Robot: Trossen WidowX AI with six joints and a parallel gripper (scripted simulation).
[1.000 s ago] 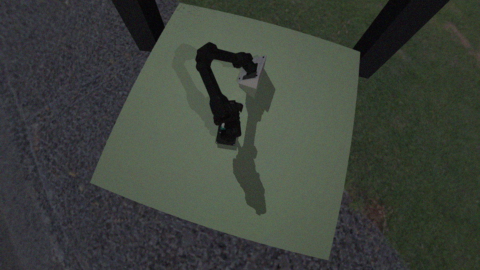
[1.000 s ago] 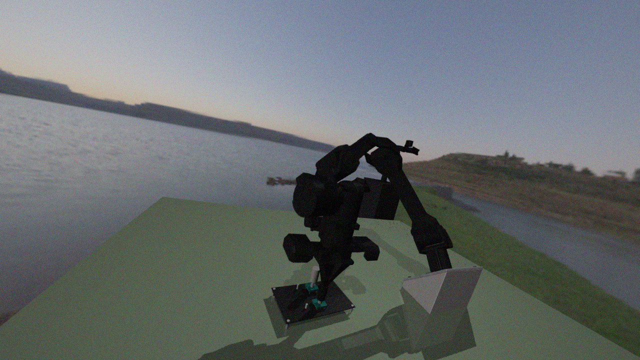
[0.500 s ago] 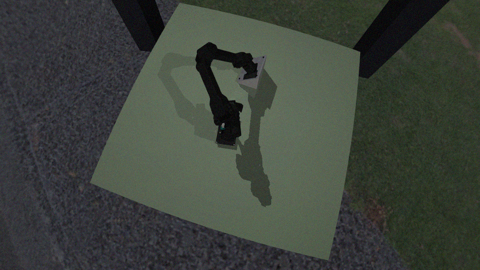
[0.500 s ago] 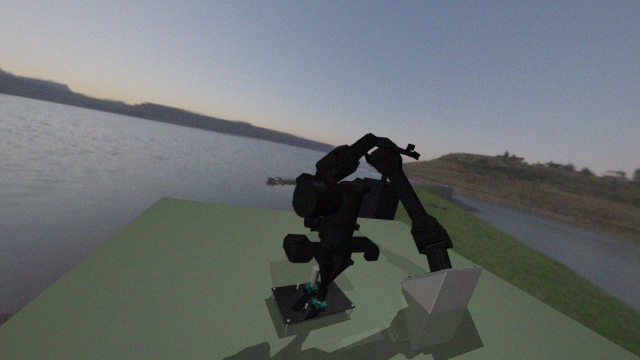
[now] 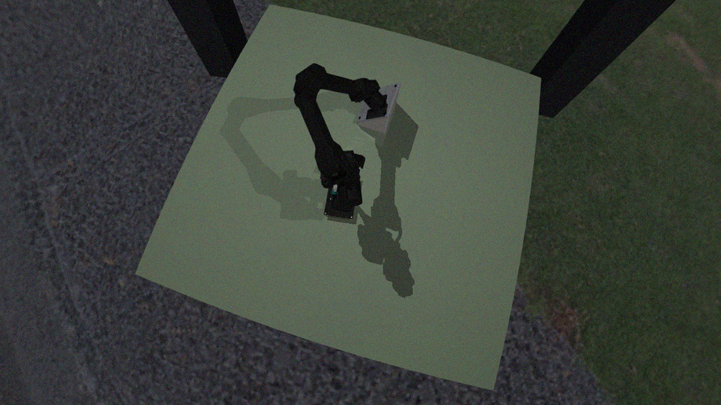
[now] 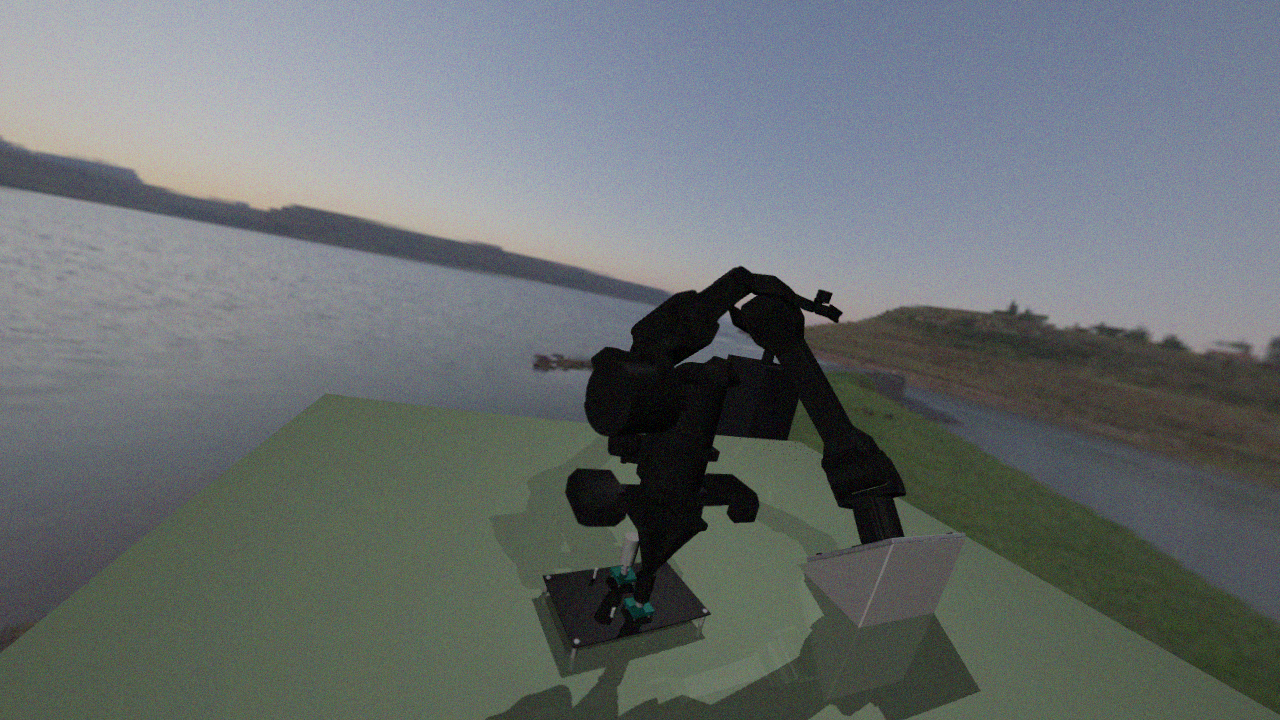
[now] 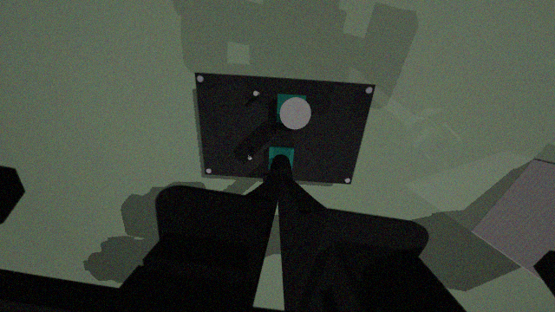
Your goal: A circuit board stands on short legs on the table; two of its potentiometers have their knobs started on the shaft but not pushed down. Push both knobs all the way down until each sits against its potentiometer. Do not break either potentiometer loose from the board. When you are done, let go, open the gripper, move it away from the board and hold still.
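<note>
Now: the pale knob 5 cm to the right of my gripper tip and 1 cm below it.
</note>
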